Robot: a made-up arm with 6 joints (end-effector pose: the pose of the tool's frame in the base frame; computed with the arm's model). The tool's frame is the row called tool.
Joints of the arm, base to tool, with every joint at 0 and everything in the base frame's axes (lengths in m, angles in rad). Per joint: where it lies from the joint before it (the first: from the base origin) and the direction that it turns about. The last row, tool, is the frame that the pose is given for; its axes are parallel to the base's.
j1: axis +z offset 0 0 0.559
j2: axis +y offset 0.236 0 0
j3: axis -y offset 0 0 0.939
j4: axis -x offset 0 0 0.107
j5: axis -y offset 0.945 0 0
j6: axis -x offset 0.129 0 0
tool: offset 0 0 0
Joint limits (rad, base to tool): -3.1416..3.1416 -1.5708..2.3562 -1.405..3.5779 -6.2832..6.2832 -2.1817..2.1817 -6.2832..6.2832
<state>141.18 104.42 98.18 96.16 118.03 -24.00</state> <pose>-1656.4 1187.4 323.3 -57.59 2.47 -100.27</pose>
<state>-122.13 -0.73 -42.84 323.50 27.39 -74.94</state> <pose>-622.3 -924.4 902.2 102.71 18.73 -138.92</pose>
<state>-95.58 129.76 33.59 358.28 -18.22 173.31</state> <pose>-87.2 -905.2 -1110.1 7.14 65.61 83.12</pose>
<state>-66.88 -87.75 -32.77 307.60 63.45 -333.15</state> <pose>-191.0 214.4 1518.8 114.87 -42.79 -171.92</pose>
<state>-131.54 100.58 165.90 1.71 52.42 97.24</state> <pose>-923.7 -1047.2 1404.1 84.29 -62.24 45.55</pose>
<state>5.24 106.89 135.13 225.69 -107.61 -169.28</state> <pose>1825.6 255.8 884.8 -146.03 -26.32 135.69</pose>
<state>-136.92 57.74 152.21 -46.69 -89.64 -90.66</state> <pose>-620.9 -709.1 2001.7 87.40 -3.42 -90.12</pose>
